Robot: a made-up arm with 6 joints. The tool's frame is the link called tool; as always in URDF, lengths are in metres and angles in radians. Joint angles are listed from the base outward.
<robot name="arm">
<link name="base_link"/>
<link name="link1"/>
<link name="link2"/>
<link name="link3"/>
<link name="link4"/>
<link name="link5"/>
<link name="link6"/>
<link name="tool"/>
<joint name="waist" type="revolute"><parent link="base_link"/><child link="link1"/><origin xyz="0 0 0.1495" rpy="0 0 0"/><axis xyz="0 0 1"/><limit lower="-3.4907" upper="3.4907"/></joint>
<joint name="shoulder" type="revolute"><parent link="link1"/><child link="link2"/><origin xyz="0 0 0" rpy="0 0 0"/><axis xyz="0 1 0"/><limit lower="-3.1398" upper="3.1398"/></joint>
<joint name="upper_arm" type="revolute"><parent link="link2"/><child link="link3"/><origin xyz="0 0 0.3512" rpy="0 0 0"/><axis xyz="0 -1 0"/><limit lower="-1.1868" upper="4.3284"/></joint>
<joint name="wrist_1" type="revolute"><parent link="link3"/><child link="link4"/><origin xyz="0 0 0" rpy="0 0 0"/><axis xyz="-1 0 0"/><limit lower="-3.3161" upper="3.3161"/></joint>
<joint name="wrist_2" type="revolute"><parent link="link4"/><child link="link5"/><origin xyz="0.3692 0 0" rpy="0 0 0"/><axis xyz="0 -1 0"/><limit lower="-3.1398" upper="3.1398"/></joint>
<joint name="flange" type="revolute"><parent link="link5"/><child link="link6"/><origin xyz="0 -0.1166 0" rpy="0 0 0"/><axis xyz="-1 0 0"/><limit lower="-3.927" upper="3.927"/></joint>
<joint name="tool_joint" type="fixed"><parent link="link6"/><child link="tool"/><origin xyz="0 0 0" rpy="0 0 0"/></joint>
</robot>
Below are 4 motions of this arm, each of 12 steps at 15 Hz.
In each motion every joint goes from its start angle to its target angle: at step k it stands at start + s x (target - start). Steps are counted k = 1, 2, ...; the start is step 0. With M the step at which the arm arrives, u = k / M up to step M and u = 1 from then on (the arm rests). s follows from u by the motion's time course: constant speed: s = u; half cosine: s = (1 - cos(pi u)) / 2; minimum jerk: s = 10 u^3 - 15 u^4 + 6 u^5.
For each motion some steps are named. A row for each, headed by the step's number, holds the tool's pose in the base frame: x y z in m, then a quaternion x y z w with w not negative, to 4 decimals.
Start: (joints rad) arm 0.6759 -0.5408 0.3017 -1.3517 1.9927 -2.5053
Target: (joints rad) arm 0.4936 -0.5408 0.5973 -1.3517 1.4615 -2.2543
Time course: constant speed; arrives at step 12
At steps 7, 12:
7: 0.1069 0.0383 0.7041 -0.5035 0.3526 -0.4650 0.6371
12: 0.0801 0.0143 0.7380 -0.5409 0.2903 -0.5021 0.6091

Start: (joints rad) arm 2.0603 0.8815 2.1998 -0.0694 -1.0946 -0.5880
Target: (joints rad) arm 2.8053 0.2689 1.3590 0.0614 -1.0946 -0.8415
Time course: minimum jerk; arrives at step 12
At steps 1, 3, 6, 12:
1: -0.0731 0.3816 0.7291 0.2372 0.2079 0.8450 0.4318
3: -0.0968 0.3690 0.7430 0.2259 0.2301 0.8548 0.4066
6: -0.1699 0.2993 0.7887 0.1690 0.3107 0.8843 0.3049
12: -0.2048 0.1949 0.8187 0.0751 0.3883 0.9009 0.1791

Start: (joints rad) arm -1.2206 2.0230 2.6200 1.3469 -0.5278 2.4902
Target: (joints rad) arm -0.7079 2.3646 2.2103 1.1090 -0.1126 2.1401
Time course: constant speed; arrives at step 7
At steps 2, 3, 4, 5, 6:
2: 0.2566 -0.5438 0.2073 0.7034 -0.6725 -0.0475 0.2252
3: 0.3007 -0.5383 0.1582 0.7609 -0.6177 -0.0564 0.1905
4: 0.3425 -0.5255 0.1069 0.8112 -0.5607 -0.0676 0.1517
5: 0.3810 -0.5056 0.0540 0.8538 -0.5024 -0.0814 0.1094
6: 0.4147 -0.4793 0.0000 0.8884 -0.4438 -0.0981 0.0645

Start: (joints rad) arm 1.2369 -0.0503 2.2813 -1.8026 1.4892 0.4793
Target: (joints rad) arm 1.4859 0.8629 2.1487 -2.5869 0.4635 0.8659
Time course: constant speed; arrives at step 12
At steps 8, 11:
8: -0.0374 0.2573 0.8212 0.8715 0.1068 0.4383 0.1925
11: -0.0535 0.3955 0.7462 0.7968 0.2015 0.5271 0.2160

